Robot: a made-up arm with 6 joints. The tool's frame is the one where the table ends.
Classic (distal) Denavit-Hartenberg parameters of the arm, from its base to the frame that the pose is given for. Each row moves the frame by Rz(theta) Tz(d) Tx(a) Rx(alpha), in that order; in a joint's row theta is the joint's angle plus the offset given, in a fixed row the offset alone. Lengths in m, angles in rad.
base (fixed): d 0; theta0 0; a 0; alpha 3.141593
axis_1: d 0.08; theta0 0; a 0.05; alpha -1.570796
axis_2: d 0.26; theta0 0; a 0.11; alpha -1.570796
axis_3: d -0.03; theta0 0; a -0.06; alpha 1.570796
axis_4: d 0.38; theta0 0; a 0.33; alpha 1.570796
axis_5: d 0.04; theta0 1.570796; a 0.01; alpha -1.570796
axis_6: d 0.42; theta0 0; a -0.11; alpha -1.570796
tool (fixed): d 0.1; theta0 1.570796; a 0; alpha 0
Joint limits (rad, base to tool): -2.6..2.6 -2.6..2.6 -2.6..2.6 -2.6..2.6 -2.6..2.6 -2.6..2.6
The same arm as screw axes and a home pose.
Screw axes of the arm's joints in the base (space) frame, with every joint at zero. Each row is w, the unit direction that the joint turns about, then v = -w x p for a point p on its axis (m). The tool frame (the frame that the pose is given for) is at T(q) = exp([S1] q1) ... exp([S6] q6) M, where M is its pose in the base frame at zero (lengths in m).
S1 = (0, 0, -1, 0, 0, 0)
S2 = (0, -1, 0, -0.08, 0, -0.05)
S3 = (0, 0, 1, -0.26, -0.16, 0)
S4 = (0, -1, 0, -0.11, 0, -0.1)
S5 = (0, 0, -1, 0.64, 0.43, 0)
S6 = (-1, 0, 0, 0, 0.15, -0.65)
M: xyz 0.01 -0.54 -0.05 (m) rpy 0 0 0 (deg, as in URDF)
Joint limits (deg, base to tool): -148.97..148.97 -148.97..148.97 -148.97..148.97 -148.97..148.97 -148.97..148.97 -148.97..148.97

